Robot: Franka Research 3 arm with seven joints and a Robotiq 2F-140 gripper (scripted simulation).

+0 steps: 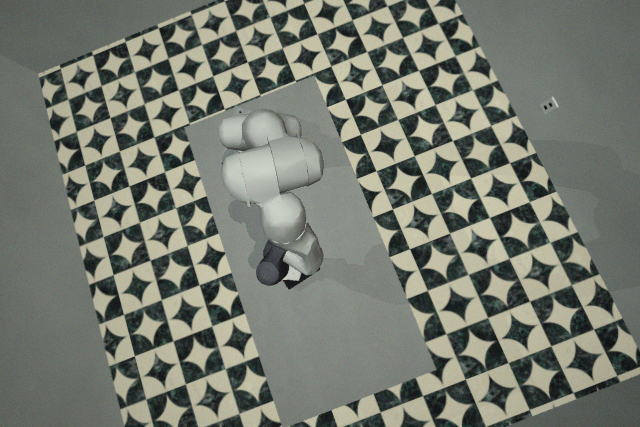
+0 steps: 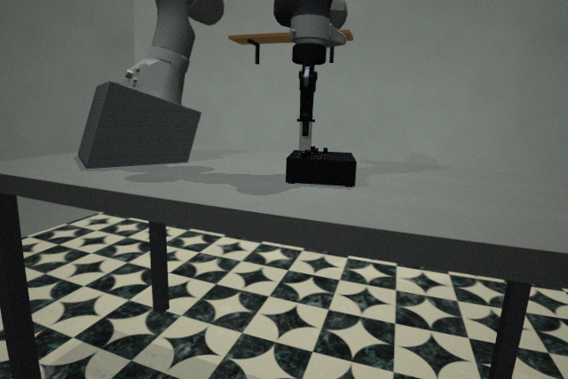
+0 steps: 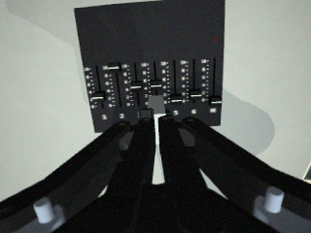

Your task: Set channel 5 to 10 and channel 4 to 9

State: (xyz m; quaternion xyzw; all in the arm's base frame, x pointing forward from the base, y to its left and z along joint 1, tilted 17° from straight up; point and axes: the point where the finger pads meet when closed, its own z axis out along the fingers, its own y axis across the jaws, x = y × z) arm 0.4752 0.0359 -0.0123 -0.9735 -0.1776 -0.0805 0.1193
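My gripper is now 30 mm above the channel 4 fader cap, 20 mm short of it and 10 mm to the right of it. The rest, counted from my hand: channel 5 fader cap: 30 mm below, 20 mm to the right, 20 mm ahead; channel 6 fader cap: 40 mm to the right, 30 mm below, 30 mm ahead; channel 2 fader cap: 60 mm to the left, 30 mm below, 30 mm ahead.
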